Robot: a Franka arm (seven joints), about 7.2 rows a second.
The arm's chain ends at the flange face. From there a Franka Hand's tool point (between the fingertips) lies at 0.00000 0.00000 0.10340 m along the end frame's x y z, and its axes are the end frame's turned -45 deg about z.
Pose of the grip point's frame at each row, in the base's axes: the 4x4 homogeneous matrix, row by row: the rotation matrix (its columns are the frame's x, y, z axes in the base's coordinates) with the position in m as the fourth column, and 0 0 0 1 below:
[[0.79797 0.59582 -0.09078 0.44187], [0.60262 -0.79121 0.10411 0.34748], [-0.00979 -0.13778 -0.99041 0.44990], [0 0 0 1]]
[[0.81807 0.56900 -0.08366 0.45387], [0.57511 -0.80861 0.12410 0.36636], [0.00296 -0.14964 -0.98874 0.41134], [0 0 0 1]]
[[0.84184 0.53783 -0.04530 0.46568], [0.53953 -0.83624 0.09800 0.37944], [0.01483 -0.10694 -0.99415 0.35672], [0 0 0 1]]
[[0.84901 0.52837 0.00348 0.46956], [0.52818 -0.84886 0.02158 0.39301], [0.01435 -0.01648 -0.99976 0.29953], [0 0 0 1]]
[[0.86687 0.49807 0.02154 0.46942], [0.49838 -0.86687 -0.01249 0.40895], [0.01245 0.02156 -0.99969 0.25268], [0 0 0 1]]
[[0.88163 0.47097 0.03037 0.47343], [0.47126 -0.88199 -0.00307 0.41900], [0.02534 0.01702 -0.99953 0.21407], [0 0 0 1]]
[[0.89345 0.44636 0.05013 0.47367], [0.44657 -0.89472 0.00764 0.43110], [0.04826 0.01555 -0.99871 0.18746], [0 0 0 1]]
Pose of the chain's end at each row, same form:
[[0.98556 -0.14294 -0.09078 0.45126], [-0.13335 -0.98559 0.10411 0.33672], [-0.10435 -0.09050 -0.99041 0.55231], [0 0 0 1]]
[[0.98081 -0.17612 -0.08366 0.46252], [-0.16511 -0.97844 0.12410 0.35353], [-0.10372 -0.10790 -0.98874 0.51358], [0 0 0 1]]
[[0.97557 -0.21497 -0.04530 0.47036], [-0.20981 -0.97282 0.09800 0.36931], [-0.06513 -0.08610 -0.99415 0.45952], [0 0 0 1]]
[[0.97395 -0.22673 0.00348 0.46920], [-0.22676 -0.97371 0.02158 0.39078], [-0.00151 -0.02180 -0.99976 0.40291], [0 0 0 1]]
[[0.96516 -0.26078 0.02154 0.46719], [-0.26056 -0.96538 -0.01249 0.41024], [0.02405 0.00644 -0.99969 0.35605], [0 0 0 1]]
[[0.95643 -0.29038 0.03037 0.47029], [-0.29043 -0.95689 -0.00307 0.41932], [0.02995 -0.00588 -0.99953 0.31742], [0 0 0 1]]
[[0.94739 -0.31614 0.05013 0.46849], [-0.31689 -0.94844 0.00764 0.43031], [0.04512 -0.02313 -0.99871 0.29073], [0 0 0 1]]

